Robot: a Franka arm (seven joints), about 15 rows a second.
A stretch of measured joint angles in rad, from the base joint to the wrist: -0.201, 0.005, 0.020, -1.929, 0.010, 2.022, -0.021; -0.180, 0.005, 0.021, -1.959, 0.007, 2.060, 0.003; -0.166, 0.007, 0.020, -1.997, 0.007, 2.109, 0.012; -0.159, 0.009, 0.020, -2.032, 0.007, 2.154, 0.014; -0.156, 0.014, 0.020, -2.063, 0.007, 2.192, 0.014; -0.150, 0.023, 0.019, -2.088, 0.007, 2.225, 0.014; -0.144, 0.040, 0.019, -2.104, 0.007, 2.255, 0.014; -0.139, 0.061, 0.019, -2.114, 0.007, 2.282, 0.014; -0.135, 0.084, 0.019, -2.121, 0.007, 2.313, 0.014; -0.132, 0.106, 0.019, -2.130, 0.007, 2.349, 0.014; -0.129, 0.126, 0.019, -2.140, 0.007, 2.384, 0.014; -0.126, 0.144, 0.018, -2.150, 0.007, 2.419, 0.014; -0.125, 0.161, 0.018, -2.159, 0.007, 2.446, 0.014; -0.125, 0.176, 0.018, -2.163, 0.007, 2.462, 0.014; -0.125, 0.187, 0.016, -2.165, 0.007, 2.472, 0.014; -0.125, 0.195, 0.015, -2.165, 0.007, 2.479, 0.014; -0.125, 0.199, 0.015, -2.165, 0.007, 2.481, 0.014; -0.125, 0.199, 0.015, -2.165, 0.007, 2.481, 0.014; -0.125, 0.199, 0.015, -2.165, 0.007, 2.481, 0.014
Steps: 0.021, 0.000, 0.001, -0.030, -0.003, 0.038, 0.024; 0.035, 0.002, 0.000, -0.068, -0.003, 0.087, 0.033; 0.042, 0.004, 0.000, -0.103, -0.003, 0.132, 0.035; 0.045, 0.009, 0.000, -0.134, -0.003, 0.170, 0.035; 0.051, 0.018, -0.001, -0.159, -0.003, 0.203, 0.035; 0.057, 0.035, -0.001, -0.175, -0.003, 0.233, 0.035; 0.062, 0.056, -0.001, -0.185, -0.003, 0.260, 0.035; 0.066, 0.079, -0.001, -0.192, -0.003, 0.291, 0.035; 0.069, 0.101, -0.001, -0.201, -0.003, 0.327, 0.035; 0.072, 0.121, -0.001, -0.211, -0.003, 0.362, 0.035; 0.075, 0.139, -0.002, -0.221, -0.003, 0.397, 0.035; 0.076, 0.156, -0.002, -0.230, -0.003, 0.424, 0.035; 0.076, 0.171, -0.002, -0.234, -0.003, 0.440, 0.035; 0.076, 0.182, -0.004, -0.236, -0.003, 0.450, 0.035; 0.076, 0.190, -0.005, -0.236, -0.003, 0.457, 0.035; 0.076, 0.194, -0.005, -0.236, -0.003, 0.459, 0.035; 0.076, 0.194, -0.005, -0.236, -0.003, 0.459, 0.035; 0.076, 0.194, -0.005, -0.236, -0.003, 0.459, 0.035
